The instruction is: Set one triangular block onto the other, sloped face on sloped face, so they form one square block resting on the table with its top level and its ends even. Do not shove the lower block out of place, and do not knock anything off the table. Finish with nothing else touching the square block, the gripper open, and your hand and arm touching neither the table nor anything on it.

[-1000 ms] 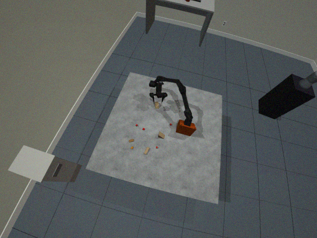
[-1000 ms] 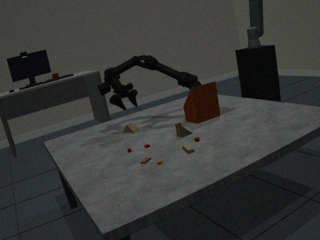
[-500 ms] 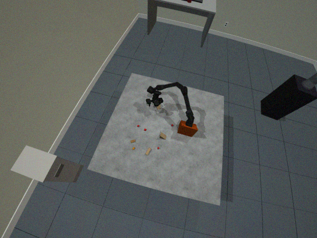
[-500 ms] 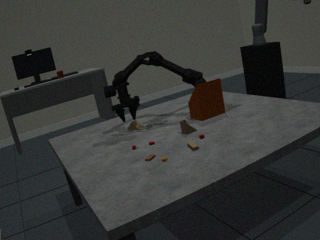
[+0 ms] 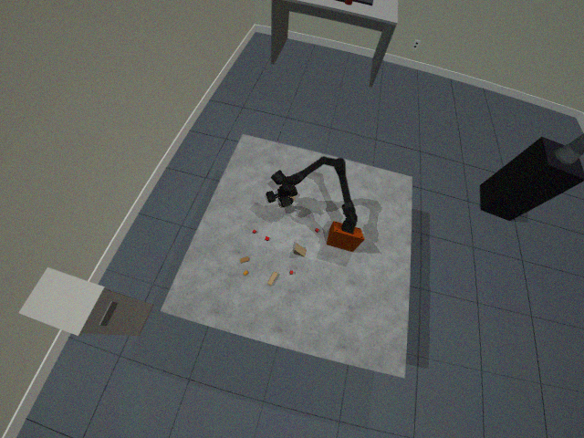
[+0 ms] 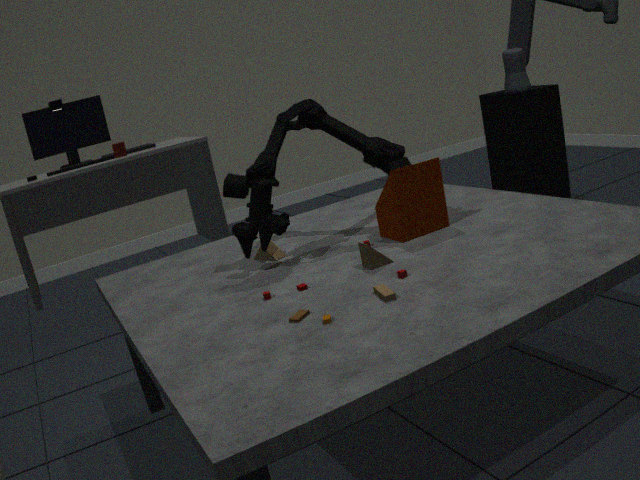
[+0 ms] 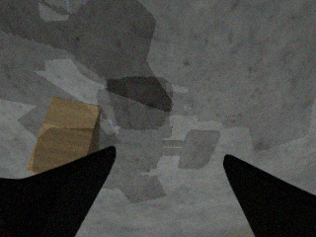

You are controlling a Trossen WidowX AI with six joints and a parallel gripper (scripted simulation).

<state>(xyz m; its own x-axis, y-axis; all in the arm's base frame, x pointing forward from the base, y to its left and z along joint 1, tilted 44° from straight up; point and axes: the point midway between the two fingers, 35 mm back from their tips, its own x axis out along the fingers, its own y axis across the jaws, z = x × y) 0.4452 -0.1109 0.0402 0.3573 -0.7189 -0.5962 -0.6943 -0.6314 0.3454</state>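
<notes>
Now: the triangular block 8 cm to the right of my gripper tip, 6 cm behind it and 2 cm below it. From my gripper tip the other things lie so: small orange cube: 50 cm to the left, 4 cm below; then brown plank: 43 cm to the left, 4 cm below, 4 cm ahead; then tan plank: 47 cm to the left, 15 cm behind, 4 cm below.
</notes>
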